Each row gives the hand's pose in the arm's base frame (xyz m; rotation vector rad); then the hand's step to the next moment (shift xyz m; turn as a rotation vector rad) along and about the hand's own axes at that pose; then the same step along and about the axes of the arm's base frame.
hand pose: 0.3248 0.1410 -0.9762 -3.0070 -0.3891 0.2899
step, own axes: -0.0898 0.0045 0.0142 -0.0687 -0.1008 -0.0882
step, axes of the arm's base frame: -0.0870 -0.0268 0.0013 -0.0721 0.0730 0.1102
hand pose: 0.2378 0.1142 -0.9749 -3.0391 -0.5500 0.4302
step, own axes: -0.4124 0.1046 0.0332 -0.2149 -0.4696 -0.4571
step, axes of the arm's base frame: -0.3445 -0.2420 0.0698 -0.2285 0.3776 0.5300
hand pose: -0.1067 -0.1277 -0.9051 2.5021 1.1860 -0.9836
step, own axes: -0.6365 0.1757 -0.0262 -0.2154 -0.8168 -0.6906
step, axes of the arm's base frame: -0.1460 -0.4939 0.4140 -0.3756 0.7080 0.7404
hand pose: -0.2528 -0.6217 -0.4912 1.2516 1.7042 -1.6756
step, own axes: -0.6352 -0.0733 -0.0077 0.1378 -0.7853 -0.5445
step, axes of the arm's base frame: 0.2552 -0.1671 0.5620 -0.5645 0.6680 0.4090
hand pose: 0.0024 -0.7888 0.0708 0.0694 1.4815 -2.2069
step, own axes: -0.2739 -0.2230 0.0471 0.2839 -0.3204 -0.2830
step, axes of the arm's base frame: 0.1605 0.1233 0.2933 -0.4449 0.2449 0.0736
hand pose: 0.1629 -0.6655 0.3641 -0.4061 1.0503 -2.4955
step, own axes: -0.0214 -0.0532 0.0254 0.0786 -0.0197 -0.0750
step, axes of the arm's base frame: 0.0160 0.0283 0.0536 -0.1046 0.0218 -0.0277
